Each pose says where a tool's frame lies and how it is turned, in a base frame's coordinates. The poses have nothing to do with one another.
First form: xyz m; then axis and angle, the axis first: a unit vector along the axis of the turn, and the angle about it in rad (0 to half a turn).
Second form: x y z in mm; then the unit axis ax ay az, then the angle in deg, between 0 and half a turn. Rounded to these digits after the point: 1 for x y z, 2 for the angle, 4 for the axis.
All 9 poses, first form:
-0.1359, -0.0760, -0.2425, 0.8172, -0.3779, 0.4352, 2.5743
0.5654, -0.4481, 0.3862, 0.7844, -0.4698, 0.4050, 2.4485
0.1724, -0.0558, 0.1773, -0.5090, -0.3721, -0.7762, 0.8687
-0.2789, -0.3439, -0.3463, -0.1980, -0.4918, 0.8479, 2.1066
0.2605, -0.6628, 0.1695, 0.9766, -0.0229, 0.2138, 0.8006
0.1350, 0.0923, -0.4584, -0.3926, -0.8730, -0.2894, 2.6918
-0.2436, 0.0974, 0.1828, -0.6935, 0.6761, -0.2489, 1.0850
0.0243, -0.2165, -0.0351, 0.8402, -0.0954, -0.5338, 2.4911
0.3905, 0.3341, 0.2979, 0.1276, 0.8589, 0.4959, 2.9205
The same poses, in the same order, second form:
-135.9, -76.0, -242.5, 0.8172, -0.3779, 0.4352, 147.50
565.4, -448.1, 386.2, 0.7844, -0.4698, 0.4050, 140.29
172.4, -55.8, 177.3, -0.5090, -0.3721, -0.7762, 49.77
-278.9, -343.9, -346.3, -0.1980, -0.4918, 0.8479, 120.70
260.5, -662.8, 169.5, 0.9766, -0.0229, 0.2138, 45.87
135.0, 92.3, -458.4, -0.3926, -0.8730, -0.2894, 154.23
-243.6, 97.4, 182.8, -0.6935, 0.6761, -0.2489, 62.17
24.3, -216.5, -35.1, 0.8402, -0.0954, -0.5338, 142.73
390.5, 334.1, 297.9, 0.1276, 0.8589, 0.4959, 167.33

